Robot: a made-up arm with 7 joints.
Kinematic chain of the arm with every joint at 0, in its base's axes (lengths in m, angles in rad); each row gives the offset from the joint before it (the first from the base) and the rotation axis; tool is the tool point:
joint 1: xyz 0 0.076 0 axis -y
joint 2: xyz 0 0.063 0 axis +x
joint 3: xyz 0 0 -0.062 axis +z
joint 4: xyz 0 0 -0.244 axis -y
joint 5: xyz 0 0 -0.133 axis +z
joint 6: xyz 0 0 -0.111 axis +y
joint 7: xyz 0 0 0 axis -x
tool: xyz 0 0 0
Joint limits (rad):
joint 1: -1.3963..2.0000
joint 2: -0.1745..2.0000
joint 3: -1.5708..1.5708
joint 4: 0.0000..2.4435
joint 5: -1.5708..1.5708
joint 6: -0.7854..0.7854
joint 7: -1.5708..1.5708
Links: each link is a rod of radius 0.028 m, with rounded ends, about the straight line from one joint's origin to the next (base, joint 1, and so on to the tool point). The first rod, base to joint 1, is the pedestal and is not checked.
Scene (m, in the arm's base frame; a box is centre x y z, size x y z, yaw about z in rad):
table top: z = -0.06
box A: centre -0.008 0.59 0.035 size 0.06 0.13 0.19 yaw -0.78
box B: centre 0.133 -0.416 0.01 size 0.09 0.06 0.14 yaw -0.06
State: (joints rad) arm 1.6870 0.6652 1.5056 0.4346 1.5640 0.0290 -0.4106
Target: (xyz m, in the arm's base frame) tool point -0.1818 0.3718 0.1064
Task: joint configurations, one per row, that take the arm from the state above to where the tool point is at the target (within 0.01 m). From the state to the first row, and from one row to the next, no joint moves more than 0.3 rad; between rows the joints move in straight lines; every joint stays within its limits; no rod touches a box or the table.
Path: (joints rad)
1: 1.7392 0.6380 1.2254 0.6033 1.5651 0.0982 -0.3456
2: 1.7913 0.6108 0.9452 0.7720 1.5663 0.1674 -0.2806
3: 1.8435 0.5836 0.6650 0.9408 1.5674 0.2366 -0.2157
4: 1.8957 0.5563 0.3848 1.1095 1.5685 0.3059 -0.1507
5: 1.9478 0.5291 0.1046 1.2782 1.5697 0.3751 -0.0857
6: 2.0000 0.5019 -0.1756 1.4469 1.5708 0.4443 -0.0207
7: 1.8874 0.6999 0.1006 1.5466 1.5694 0.3612 -0.0987
8: 1.7747 0.8979 0.3768 1.6462 1.5681 0.2782 -0.1767
9: 1.6621 1.0960 0.6530 1.7459 1.5667 0.1951 -0.2547
10: 1.5494 1.2940 0.9292 1.8455 1.5654 0.1121 -0.3326
11: 1.4368 1.4920 1.2054 1.9451 1.5640 0.0290 -0.4106

